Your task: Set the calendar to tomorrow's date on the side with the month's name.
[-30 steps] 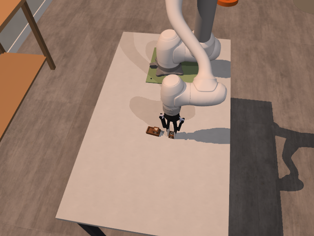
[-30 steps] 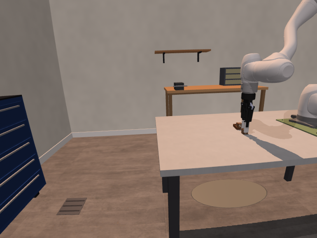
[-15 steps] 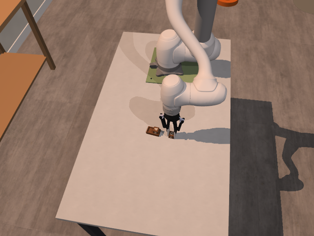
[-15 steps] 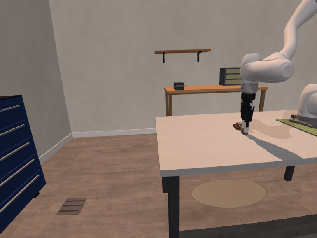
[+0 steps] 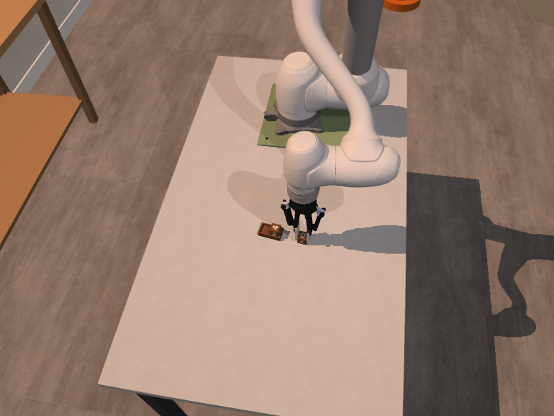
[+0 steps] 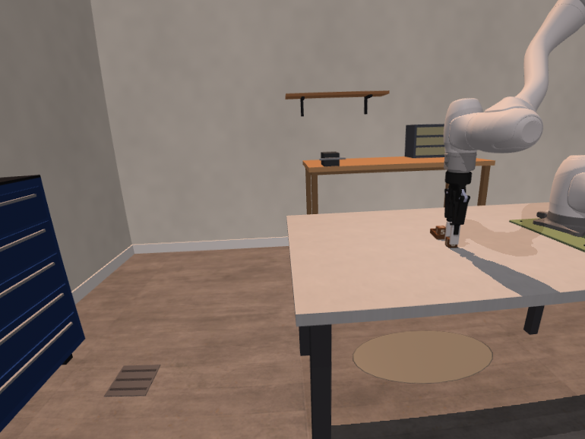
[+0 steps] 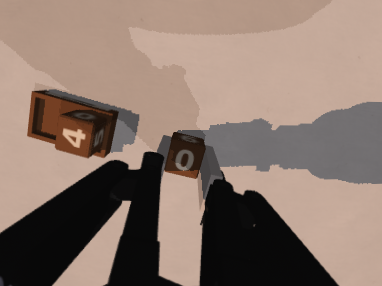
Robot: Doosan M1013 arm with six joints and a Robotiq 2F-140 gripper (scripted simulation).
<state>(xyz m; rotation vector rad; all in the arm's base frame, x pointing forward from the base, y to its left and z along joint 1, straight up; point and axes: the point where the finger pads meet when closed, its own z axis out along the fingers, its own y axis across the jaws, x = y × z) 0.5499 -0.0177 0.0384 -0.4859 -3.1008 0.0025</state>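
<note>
The brown digit cube is 3 cm below my hand. From my hand the other things lie so: tray: 4 cm behind, 10 cm to the right, 4 cm below.
</note>
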